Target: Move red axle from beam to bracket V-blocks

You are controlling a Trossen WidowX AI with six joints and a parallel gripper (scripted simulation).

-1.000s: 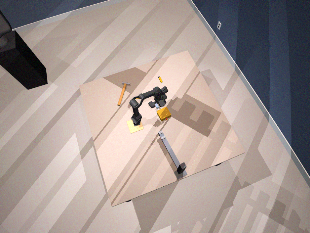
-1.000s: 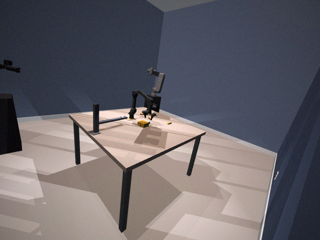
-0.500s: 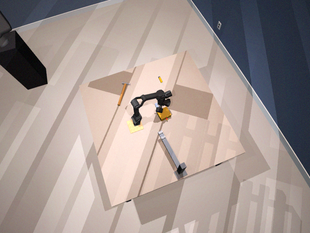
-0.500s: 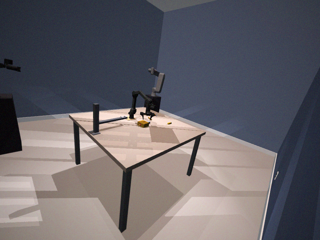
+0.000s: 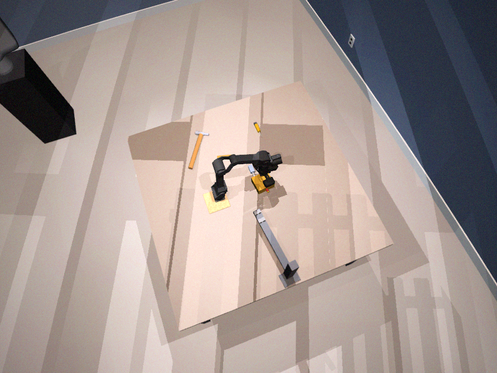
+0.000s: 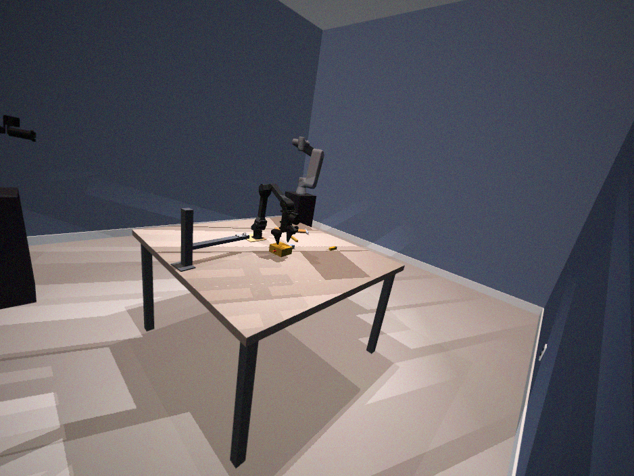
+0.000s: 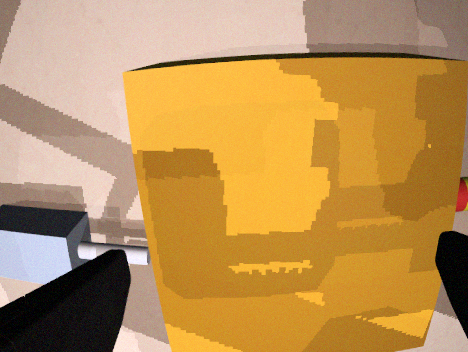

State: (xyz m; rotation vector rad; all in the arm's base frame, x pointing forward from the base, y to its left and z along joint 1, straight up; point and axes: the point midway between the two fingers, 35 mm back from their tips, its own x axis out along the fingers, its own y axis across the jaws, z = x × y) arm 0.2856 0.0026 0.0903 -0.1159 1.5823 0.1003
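The yellow bracket is 10 mm to the right of my gripper tip and 40 mm below it. Also, from my gripper tip: screwdriver 100 mm ahead, 380 mm to the left, 60 mm below; orange stick 170 mm behind, 250 mm to the left, 60 mm below.
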